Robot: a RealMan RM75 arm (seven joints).
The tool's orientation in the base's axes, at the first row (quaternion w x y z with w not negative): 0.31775, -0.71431, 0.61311, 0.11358
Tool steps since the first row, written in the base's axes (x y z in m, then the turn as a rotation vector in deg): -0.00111, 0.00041, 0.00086, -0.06, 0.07, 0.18; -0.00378, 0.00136, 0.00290, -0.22, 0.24, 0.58; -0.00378, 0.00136, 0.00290, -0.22, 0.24, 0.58; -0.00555, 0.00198, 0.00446, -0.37, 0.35, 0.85; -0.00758, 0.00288, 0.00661, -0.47, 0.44, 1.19; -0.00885, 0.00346, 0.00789, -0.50, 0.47, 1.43; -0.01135, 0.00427, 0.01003, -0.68, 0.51, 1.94; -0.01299, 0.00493, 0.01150, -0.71, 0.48, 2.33; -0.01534, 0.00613, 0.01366, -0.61, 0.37, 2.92; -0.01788, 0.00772, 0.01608, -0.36, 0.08, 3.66; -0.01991, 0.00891, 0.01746, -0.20, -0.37, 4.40; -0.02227, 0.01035, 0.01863, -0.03, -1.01, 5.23
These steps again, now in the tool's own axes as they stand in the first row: -0.00105, 0.00076, -0.00067, -0.17, 0.00, -0.11; -0.00353, 0.00261, -0.00229, -0.56, 0.01, -0.36; -0.00353, 0.00261, -0.00229, -0.56, 0.01, -0.36; -0.00529, 0.00377, -0.00353, -0.83, 0.07, -0.53; -0.00765, 0.00497, -0.00512, -1.11, 0.05, -0.76; -0.00910, 0.00575, -0.00605, -1.28, 0.00, -0.94; -0.01149, 0.00741, -0.00779, -1.63, 0.01, -1.35; -0.01320, 0.00847, -0.00891, -1.83, -0.08, -1.68; -0.01588, 0.00996, -0.01040, -2.04, -0.36, -2.17; -0.01906, 0.01153, -0.01190, -2.16, -0.81, -2.86; -0.02123, 0.01297, -0.01273, -2.18, -1.18, -3.66; -0.02355, 0.01477, -0.01331, -2.08, -1.57, -4.64
